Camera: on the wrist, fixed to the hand. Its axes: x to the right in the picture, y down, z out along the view.
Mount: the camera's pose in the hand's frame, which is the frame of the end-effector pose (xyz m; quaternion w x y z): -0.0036 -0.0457 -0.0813 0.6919 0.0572 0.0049 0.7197
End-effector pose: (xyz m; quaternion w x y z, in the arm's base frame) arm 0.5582 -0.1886 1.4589 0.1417 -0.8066 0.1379 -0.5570
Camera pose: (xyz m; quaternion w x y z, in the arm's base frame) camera 0.4837 -0.1512 1.5009 0.5444 -0.4480 0.6448 -0.2953
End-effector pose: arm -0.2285 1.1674 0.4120 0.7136 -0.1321 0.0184 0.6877
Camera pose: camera -0.1710 1.1456 0.3418 0.0063 -0.0407 0.1506 0.9877
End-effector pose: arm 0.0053 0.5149 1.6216 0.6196 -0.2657 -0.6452 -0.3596
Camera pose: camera 0.0191 0.4234 1.6097 0.7058 -0.6110 -0.2727 0.2327
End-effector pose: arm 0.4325 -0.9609 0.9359 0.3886 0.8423 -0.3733 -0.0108
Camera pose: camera 0.4833 -0.8869 0.9614 0.2303 0.3364 -0.8632 0.2977
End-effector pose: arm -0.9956 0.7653 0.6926 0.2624 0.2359 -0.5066 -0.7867
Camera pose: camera -0.9491 0.7289 0.6204 0.7367 -0.1825 -0.5640 -0.3253
